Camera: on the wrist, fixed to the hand. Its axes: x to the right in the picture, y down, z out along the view.
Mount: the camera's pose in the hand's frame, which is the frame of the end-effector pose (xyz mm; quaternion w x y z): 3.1 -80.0 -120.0 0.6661 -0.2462 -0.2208 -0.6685
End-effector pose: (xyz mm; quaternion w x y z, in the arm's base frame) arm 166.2 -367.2 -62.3 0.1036 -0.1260 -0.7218 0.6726
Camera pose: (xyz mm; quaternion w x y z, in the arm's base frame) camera 198.1 -257.9 26.3 0.3283 0.5216 -0.7535 0.2289
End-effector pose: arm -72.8 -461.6 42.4 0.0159 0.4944 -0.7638 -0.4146
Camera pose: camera 37.1 -551.5 68.0 0.3135 -0.7445 0.0797 0.5840
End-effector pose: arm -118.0 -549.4 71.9 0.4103 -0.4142 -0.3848 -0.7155
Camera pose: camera -224.7 -627.7 14.6 0.3920 0.2777 0.4477 0.7542
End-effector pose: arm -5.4 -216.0 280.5 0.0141 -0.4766 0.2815 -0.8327
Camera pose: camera -83.7 -95.0 275.1 0.6025 0.6930 -0.0708 0.3896
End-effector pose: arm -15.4 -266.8 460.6 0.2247 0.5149 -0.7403 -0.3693
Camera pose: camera 116.7 -323.3 473.4 0.1339 -0.7010 0.1076 0.6922
